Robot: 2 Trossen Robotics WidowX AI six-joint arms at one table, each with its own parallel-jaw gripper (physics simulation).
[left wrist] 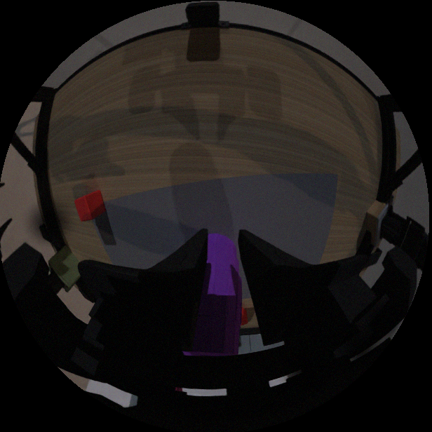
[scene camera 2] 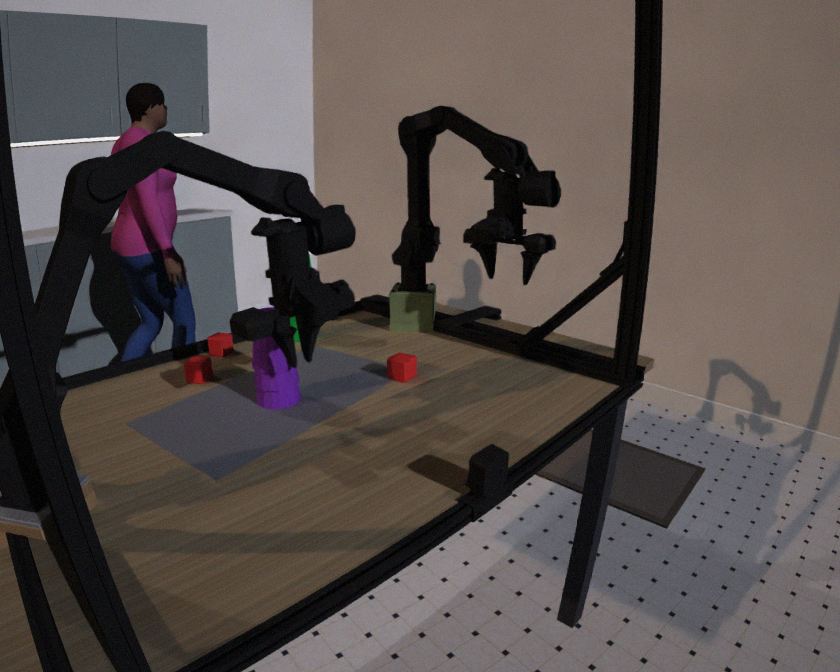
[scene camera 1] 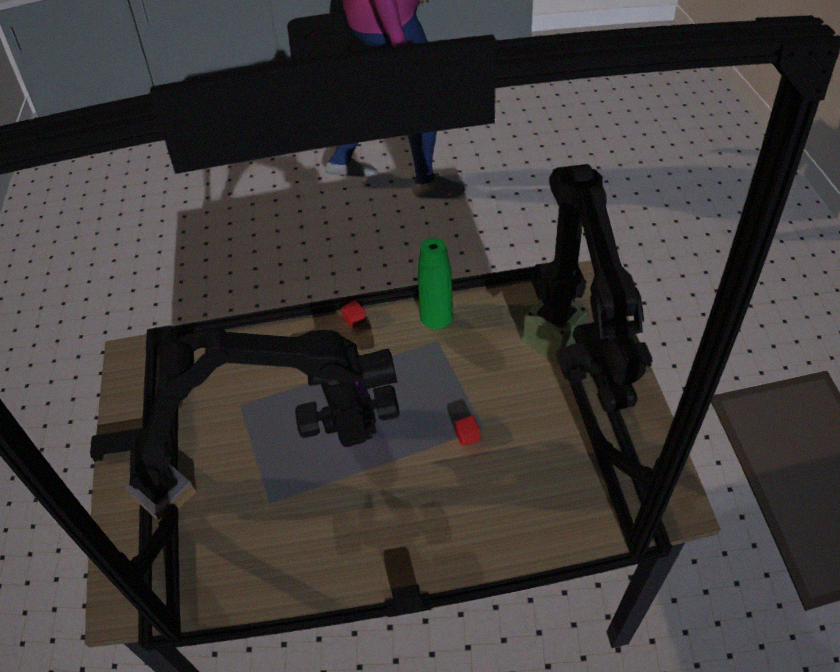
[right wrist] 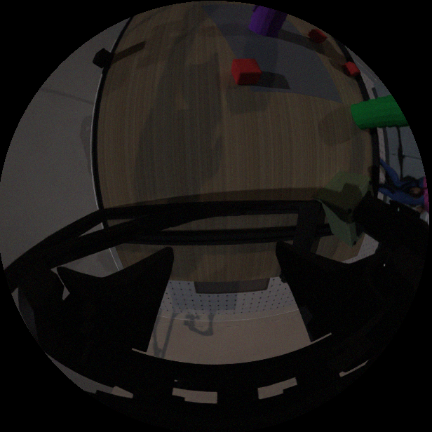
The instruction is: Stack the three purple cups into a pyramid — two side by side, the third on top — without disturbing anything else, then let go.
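Seen in the pictures: left gripper, fingertip midpoint: [scene camera 2: 301,364]; right gripper, fingertip midpoint: [scene camera 2: 507,281] [scene camera 1: 600,392]; left arm's base, origin of the base link: [scene camera 2: 33,493] [scene camera 1: 156,484]; right arm's base, origin of the base link: [scene camera 2: 413,288] [scene camera 1: 556,312].
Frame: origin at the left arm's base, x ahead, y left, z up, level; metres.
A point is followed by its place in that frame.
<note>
A tall purple shape [scene camera 1: 361,388] [scene camera 2: 274,388] [left wrist: 222,270] [right wrist: 267,22] stands upright on the grey mat [scene camera 1: 280,462] @[z -0.041, x 0.209, y -0.138 m] [scene camera 2: 203,444] @[z -0.041, x 0.214, y -0.130 m]; separate cups cannot be told apart, and my left arm hides much of it. My left gripper [scene camera 1: 350,413] [scene camera 2: 299,361] @[z 0.050, x 0.313, y -0.263 m] [left wrist: 222,234] points down right beside the purple shape, its fingers shut to a narrow gap and holding nothing. Purple shows through that gap in the left wrist view; whether a finger touches it cannot be told. My right gripper [scene camera 1: 596,381] @[z 0.108, x 0.636, y -0.602 m] [scene camera 2: 508,278] @[z 0.108, x 0.636, y -0.602 m] [right wrist: 225,250] is open and empty, high over the right side.
A red cube [scene camera 1: 467,430] @[z -0.001, x 0.478, y -0.407 m] [scene camera 2: 402,367] @[z -0.011, x 0.462, y -0.403 m] [left wrist: 90,205] lies at the mat's right corner. Two more red cubes [scene camera 2: 198,369] @[z -0.012, x 0.425, y -0.029 m] [scene camera 2: 219,344] @[z -0.012, x 0.563, y -0.013 m] lie behind the mat. A green bottle [scene camera 1: 435,294] @[z 0.070, x 0.678, y -0.173 m] [right wrist: 380,112] stands at the back edge. A dark frame borders the table.
</note>
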